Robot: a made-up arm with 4 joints.
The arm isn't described. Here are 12 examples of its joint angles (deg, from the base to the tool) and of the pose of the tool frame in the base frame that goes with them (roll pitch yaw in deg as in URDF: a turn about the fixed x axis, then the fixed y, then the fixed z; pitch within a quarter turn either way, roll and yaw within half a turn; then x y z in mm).
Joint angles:
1: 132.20 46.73 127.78 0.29
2: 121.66 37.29 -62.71 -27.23
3: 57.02 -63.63 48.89 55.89
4: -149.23 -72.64 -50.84 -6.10
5: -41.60 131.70 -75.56 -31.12
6: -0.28 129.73 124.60 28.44
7: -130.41 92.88 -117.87 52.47
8: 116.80 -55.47 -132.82 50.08
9: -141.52 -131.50 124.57 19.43
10: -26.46 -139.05 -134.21 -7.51
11: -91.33 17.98 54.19 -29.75
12: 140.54 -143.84 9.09 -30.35
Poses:
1: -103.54 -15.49 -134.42 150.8 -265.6 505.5
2: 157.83 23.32 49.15 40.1 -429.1 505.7
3: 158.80 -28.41 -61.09 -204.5 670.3 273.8
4: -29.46 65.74 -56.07 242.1 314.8 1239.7
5: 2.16 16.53 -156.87 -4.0 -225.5 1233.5
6: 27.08 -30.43 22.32 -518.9 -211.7 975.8
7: -39.14 13.68 145.12 307.4 -425.7 682.2
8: 140.66 -63.43 135.56 345.2 34.9 271.1
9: 95.69 -20.34 112.76 423.3 135.2 686.1
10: 27.67 -22.03 -17.15 -367.1 427.4 1180.9
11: 46.98 -12.25 -63.79 -512.3 -99.9 1112.3
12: -145.56 11.64 -38.72 -83.4 476.9 231.1
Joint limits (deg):
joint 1: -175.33..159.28
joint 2: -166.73..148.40
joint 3: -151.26..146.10
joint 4: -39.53..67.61
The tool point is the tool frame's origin. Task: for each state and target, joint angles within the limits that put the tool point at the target. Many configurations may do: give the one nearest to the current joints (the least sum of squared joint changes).
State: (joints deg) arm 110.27 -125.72 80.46 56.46
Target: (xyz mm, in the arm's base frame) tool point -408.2 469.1 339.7
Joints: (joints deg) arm 98.83 -122.11 95.99 26.71
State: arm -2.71 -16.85 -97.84 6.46
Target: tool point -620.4 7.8 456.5
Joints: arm 2.68 -7.05 -138.62 -12.25
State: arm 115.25 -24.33 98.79 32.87
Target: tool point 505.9 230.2 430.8
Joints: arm 120.62 -25.34 67.25 67.61
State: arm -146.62 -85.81 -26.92 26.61
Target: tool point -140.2 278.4 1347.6
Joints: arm -119.13 -51.81 -27.74 -22.02
